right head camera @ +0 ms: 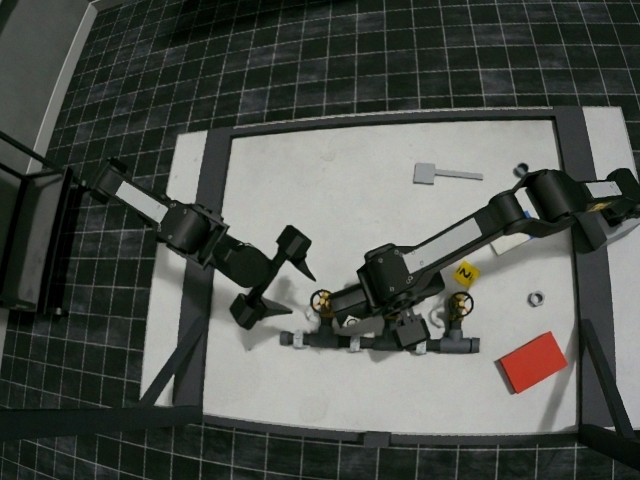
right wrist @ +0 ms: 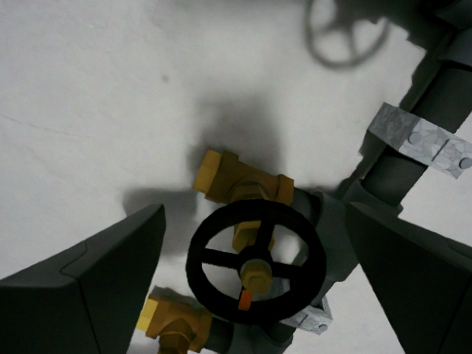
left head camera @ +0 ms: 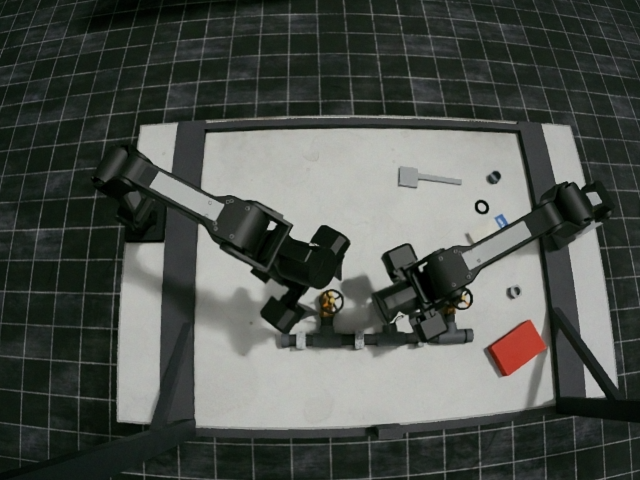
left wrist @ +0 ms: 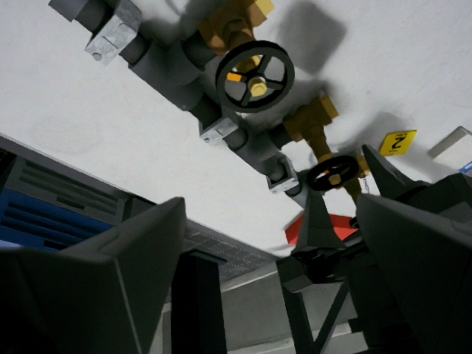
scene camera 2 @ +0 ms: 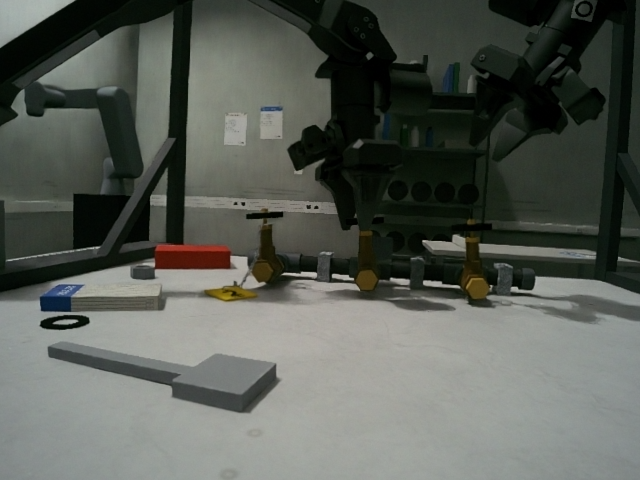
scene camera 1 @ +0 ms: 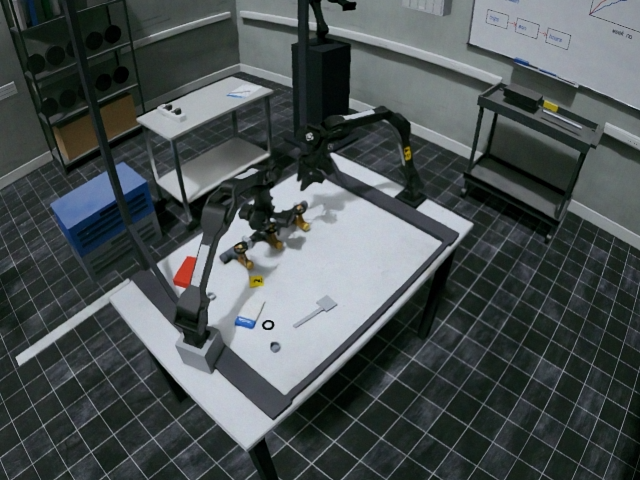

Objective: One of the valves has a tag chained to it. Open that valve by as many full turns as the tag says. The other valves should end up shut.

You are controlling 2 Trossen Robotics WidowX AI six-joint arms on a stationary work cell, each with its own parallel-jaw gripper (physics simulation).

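Seen in the pictures: left gripper, fingertip midpoint: (right head camera: 303,295) (left head camera: 328,296) (left wrist: 271,205) (scene camera 2: 483,153) (scene camera 1: 299,186); right gripper, fingertip midpoint: (right wrist: 256,213) (left wrist: 337,167) (scene camera 2: 354,230) (scene camera 1: 269,233); left arm's base at its link origin: (left head camera: 144,220) (scene camera 1: 411,195); right arm's base at its link origin: (right head camera: 615,208) (scene camera 1: 196,337).
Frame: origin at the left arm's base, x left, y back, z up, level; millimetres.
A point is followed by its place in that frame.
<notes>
The tagged valve (right head camera: 460,303) @[x -218, y -707, z 83 mm] (scene camera 2: 265,253) @[x -208, y -704, z 23 mm] is at the right end of the pipe in the head views. Its yellow tag (right head camera: 466,273) @[x -138, y -726, z -18 mm] (scene camera 2: 231,293) @[x -135, y -723, z -18 mm] (left wrist: 397,143) @[x -138, y -723, z -18 mm] reads 2. The middle valve (scene camera 2: 366,258) @[x -205, y -568, z 26 mm] (left wrist: 332,172) @[x -213, y -567, z 76 mm] has a black handwheel (right wrist: 256,262) @[x -213, y -578, z 78 mm] with an orange mark. My right gripper (scene camera 2: 356,227) @[x -210, y -586, z 61 mm] (left wrist: 337,167) @[x -210, y -586, z 61 mm] (right wrist: 256,213) @[x -210, y -586, z 61 mm] is open, its fingers on either side of that handwheel. The left valve (left head camera: 330,301) @[x -213, y -434, z 82 mm] (scene camera 2: 473,258) @[x -203, y -433, z 35 mm] (left wrist: 255,75) @[x -209, y -432, z 78 mm] is free of fingers. My left gripper (left head camera: 328,295) @[x -217, y -427, z 168 mm] (right head camera: 302,296) @[x -217, y -427, z 168 mm] (scene camera 2: 483,151) @[x -217, y -427, z 168 mm] (left wrist: 271,205) @[x -217, y -427, z 168 mm] is open, raised above and beside it. Stem heights do not show clearly.
A red block (left head camera: 516,347) @[x -330, y -857, z 9 mm] (right head camera: 532,362) @[x -331, y -861, z 8 mm] lies right of the pipe. A hex nut (right head camera: 536,298) @[x -200, y -869, z -5 mm], a book (scene camera 2: 116,297) @[x -31, y -806, z -8 mm], a black ring (left head camera: 481,207) @[x 16, y -812, z -19 mm] and a grey paddle (left head camera: 408,176) @[x 98, y -638, z -11 mm] (scene camera 2: 224,379) @[x 110, y -637, z -11 mm] lie on the table. The right arm crosses above the pipe close to the left gripper.
</notes>
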